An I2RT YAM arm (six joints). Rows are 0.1 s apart.
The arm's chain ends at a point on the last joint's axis. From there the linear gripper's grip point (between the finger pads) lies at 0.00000 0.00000 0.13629 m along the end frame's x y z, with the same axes.
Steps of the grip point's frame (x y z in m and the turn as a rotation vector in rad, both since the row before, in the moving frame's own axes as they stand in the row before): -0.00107 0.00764 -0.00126 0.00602 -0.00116 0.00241; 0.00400 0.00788 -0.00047 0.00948 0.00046 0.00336; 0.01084 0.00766 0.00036 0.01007 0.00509 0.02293; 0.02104 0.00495 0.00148 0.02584 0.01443 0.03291; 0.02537 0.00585 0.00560 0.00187 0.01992 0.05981
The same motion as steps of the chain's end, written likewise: -0.00091 0.00846 -0.00126 0.00602 -0.00116 0.00241; 0.00394 0.00917 -0.00046 0.00948 0.00046 0.00336; 0.01013 0.00902 0.00037 0.01007 0.00509 0.02293; 0.01902 0.00844 0.00154 0.02584 0.01443 0.03291; 0.02265 0.00602 0.00563 0.00187 0.01992 0.05981
